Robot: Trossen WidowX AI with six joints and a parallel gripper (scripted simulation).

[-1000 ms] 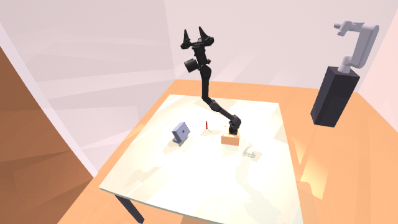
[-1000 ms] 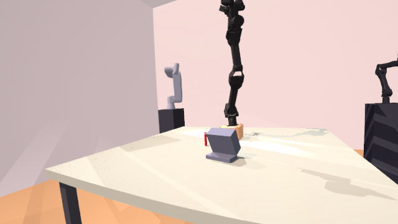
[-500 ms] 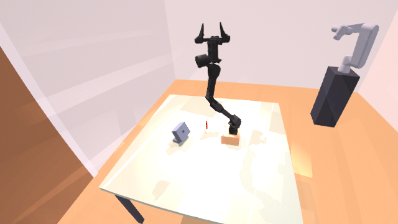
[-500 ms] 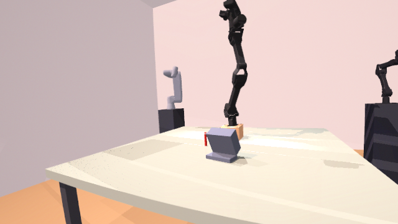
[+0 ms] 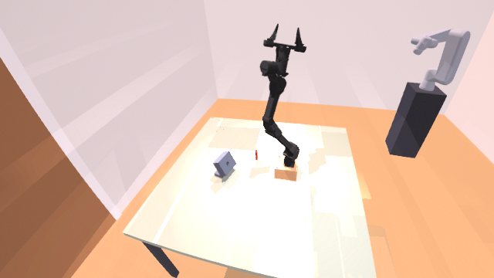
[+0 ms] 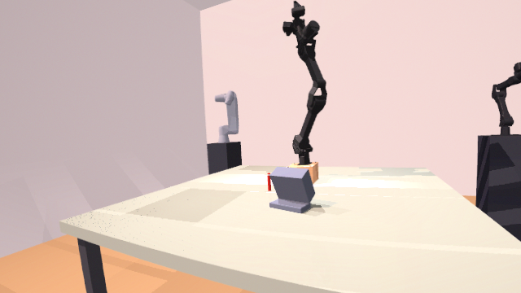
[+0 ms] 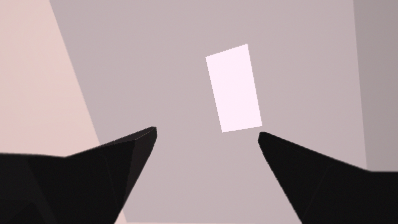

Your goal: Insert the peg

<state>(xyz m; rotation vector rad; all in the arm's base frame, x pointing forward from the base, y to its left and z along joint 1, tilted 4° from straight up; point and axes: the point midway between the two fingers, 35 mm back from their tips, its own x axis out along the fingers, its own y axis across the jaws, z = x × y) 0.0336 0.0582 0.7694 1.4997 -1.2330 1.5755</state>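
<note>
Now: gripper tip 83 cm above the red peg, 21 cm short of it and 9 cm to the left of it. Also, from my gripper tip: grey-blue sloped panel 81 cm below, 37 cm ahead, 9 cm to the left.
</note>
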